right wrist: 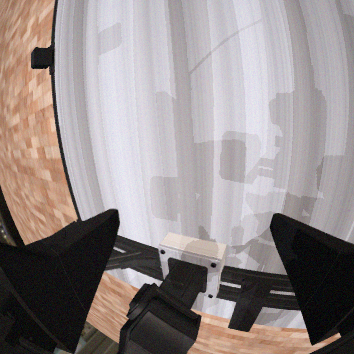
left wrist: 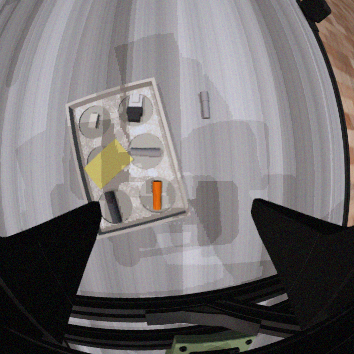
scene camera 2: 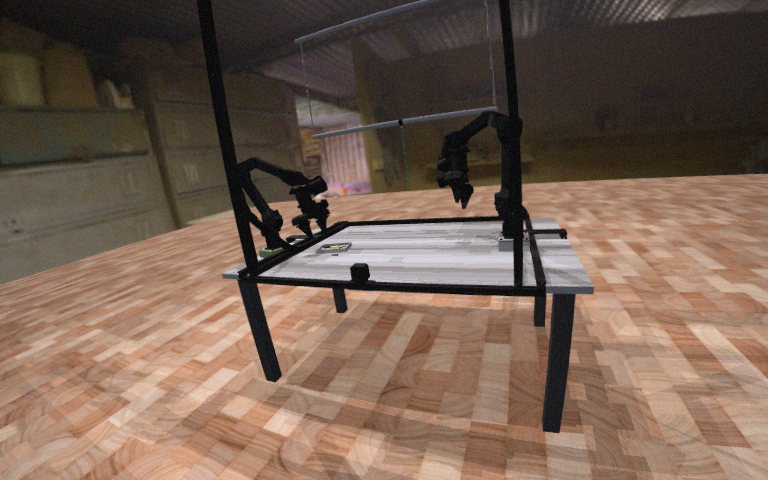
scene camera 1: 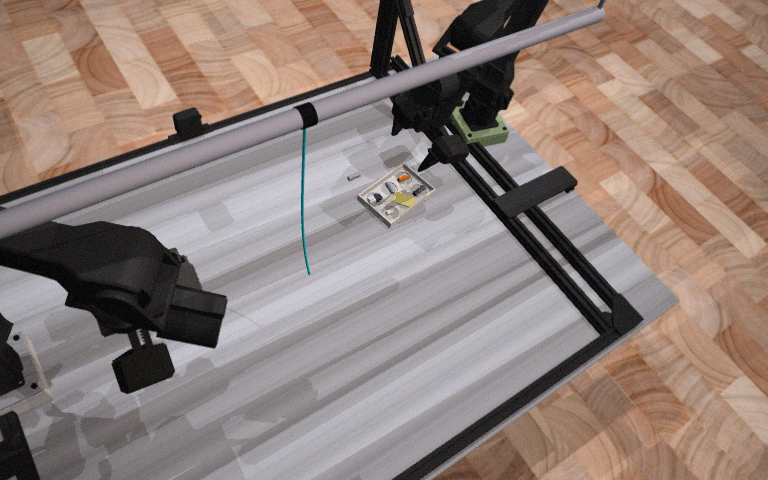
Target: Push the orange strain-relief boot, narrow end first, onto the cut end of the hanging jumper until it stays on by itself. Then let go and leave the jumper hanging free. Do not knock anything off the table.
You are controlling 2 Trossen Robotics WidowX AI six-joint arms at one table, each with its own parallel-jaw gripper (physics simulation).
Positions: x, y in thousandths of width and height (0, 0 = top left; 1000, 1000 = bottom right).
Observation:
The left gripper (scene camera 1: 529, 318) is open, holding nothing. Also in view: a yellow card (left wrist: 315, 451). The right gripper (scene camera 1: 163, 657) is open, with nothing in its grasp. Further things: a white parts tray (scene camera 1: 532, 389).
The left gripper also shows in the left wrist view (left wrist: 501, 589) and in scene camera 2 (scene camera 2: 416, 493). The right gripper is seen too in the right wrist view (right wrist: 561, 623) and in scene camera 2 (scene camera 2: 600, 430). The white parts tray shows as well in the left wrist view (left wrist: 374, 524). The right wrist view does not show the yellow card: it is out of frame.

